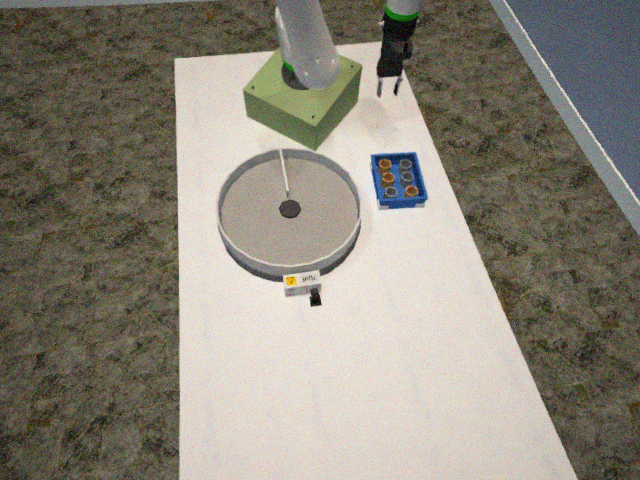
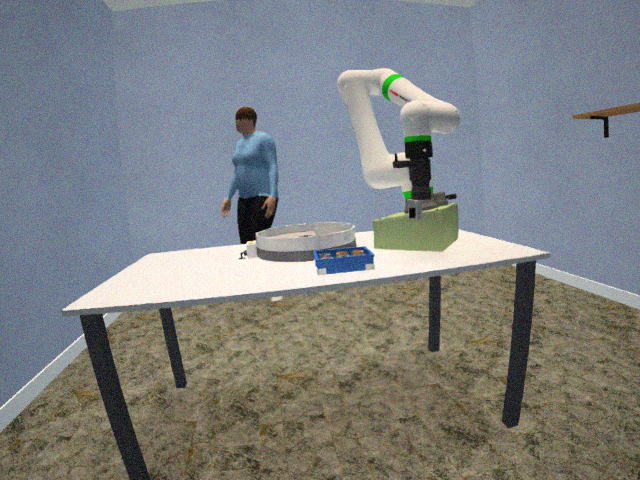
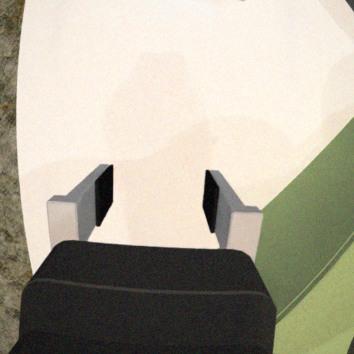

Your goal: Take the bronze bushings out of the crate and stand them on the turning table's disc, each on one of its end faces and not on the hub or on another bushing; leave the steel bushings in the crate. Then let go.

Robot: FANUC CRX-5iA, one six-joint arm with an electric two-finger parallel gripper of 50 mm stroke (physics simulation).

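Frame: origin at the arm's base, x right, y back, z down, level; centimetres.
Seen in the pictures: gripper, fingertip midpoint: (image 1: 386, 94) (image 2: 415, 218).
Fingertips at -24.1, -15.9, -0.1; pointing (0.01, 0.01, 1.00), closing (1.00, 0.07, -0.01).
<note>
Offsets run from my fingertips to a thing's top centre, as dx, dy, dz. "spot": to the spot under its first point.
The blue crate {+2.9, -26.1, +9.2} (image 1: 401, 204) (image 2: 343, 266) stands on the table beside the turning table. It holds three bronze bushings, two in its left column {+5.2, -19.9, +9.9} (image 1: 384, 164) {+6.0, -25.5, +9.9} (image 1: 387, 179) and one at the near right (image 1: 411, 191). Three steel bushings are in it too, two in the right column {-1.3, -21.4, +9.9} (image 1: 405, 164) {-0.1, -26.4, +9.9} (image 1: 406, 177) and one at the near left (image 1: 390, 192). The turning table's grey disc {+39.0, -31.8, +8.1} (image 1: 258, 227) has a dark hub {+39.0, -31.8, +8.1} (image 1: 290, 208) and bears no bushing. My gripper (image 1: 389, 93) (image 3: 158, 185) is open and empty, above the table's far right part, behind the crate and apart from it.
A raised rim (image 1: 289, 268) (image 2: 289, 242) surrounds the disc, and a thin bar {spot: +38.6, -20.9, +5.2} (image 1: 283, 173) reaches from the rim toward the hub. A white box {+40.4, -55.1, +8.4} (image 1: 302, 284) is at its near side. The green base block (image 1: 310, 108) (image 2: 413, 232) (image 3: 310, 225) stands beside my gripper. A person (image 2: 254, 165) stands behind the table.
</note>
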